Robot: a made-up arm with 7 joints. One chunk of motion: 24 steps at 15 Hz.
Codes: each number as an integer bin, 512 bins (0 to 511) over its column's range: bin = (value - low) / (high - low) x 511, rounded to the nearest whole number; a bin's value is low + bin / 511 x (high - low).
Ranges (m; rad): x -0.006..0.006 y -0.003..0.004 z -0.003..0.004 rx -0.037..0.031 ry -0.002..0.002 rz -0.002..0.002
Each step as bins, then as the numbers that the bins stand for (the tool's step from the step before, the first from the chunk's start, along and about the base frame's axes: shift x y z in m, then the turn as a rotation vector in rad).
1 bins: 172 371 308 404 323 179
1 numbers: -0.00196 0.00208 0.00122 0.01676 0.00053 -0.00060
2 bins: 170 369 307 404 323 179
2 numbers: -0.00201 0.00205 0.00121 0.01676 0.00053 -0.00060
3 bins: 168 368 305 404 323 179
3 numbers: -0.00205 0.00204 0.00118 0.01676 0.00053 -0.00060
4 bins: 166 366 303 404 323 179
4 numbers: -0.00210 0.00201 0.00115 0.01676 0.00053 -0.00060
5 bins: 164 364 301 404 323 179
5 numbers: -0.00215 0.00199 0.00112 0.01676 0.00053 -0.00060
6 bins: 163 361 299 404 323 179
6 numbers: -0.00217 0.00195 0.00110 0.01676 0.00053 -0.00060
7 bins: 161 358 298 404 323 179
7 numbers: -0.00222 0.00190 0.00108 0.01676 0.00053 -0.00060
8 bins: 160 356 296 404 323 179
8 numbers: -0.00224 0.00188 0.00105 0.01676 0.00053 -0.00060
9 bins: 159 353 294 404 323 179
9 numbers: -0.00227 0.00184 0.00103 0.01676 0.00053 -0.00060
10 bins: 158 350 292 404 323 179
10 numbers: -0.00229 0.00179 0.00100 0.01676 0.00053 -0.00060
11 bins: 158 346 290 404 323 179
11 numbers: -0.00229 0.00174 0.00097 0.01676 0.00053 -0.00060
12 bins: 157 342 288 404 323 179
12 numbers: -0.00231 0.00168 0.00095 0.01676 0.00053 -0.00060
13 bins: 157 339 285 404 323 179
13 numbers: -0.00231 0.00164 0.00090 0.01676 0.00053 -0.00060
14 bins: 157 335 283 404 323 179
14 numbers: -0.00231 0.00159 0.00088 0.01676 0.00053 -0.00060
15 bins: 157 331 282 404 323 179
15 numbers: -0.00231 0.00153 0.00086 0.01676 0.00053 -0.00060
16 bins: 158 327 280 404 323 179
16 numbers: -0.00229 0.00148 0.00084 0.01676 0.00053 -0.00060
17 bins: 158 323 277 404 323 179
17 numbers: -0.00229 0.00142 0.00079 0.01676 0.00053 -0.00060
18 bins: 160 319 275 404 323 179
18 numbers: -0.00224 0.00137 0.00077 0.01676 0.00053 -0.00060
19 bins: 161 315 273 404 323 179
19 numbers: -0.00222 0.00132 0.00074 0.01676 0.00053 -0.00060
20 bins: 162 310 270 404 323 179
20 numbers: -0.00220 0.00125 0.00070 0.01676 0.00053 -0.00060
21 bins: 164 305 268 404 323 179
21 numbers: -0.00215 0.00118 0.00067 0.01676 0.00053 -0.00060
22 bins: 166 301 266 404 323 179
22 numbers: -0.00210 0.00112 0.00064 0.01676 0.00053 -0.00060
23 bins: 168 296 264 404 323 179
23 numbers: -0.00205 0.00105 0.00062 0.01676 0.00053 -0.00060
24 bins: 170 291 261 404 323 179
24 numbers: -0.00201 0.00099 0.00058 0.01676 0.00053 -0.00060
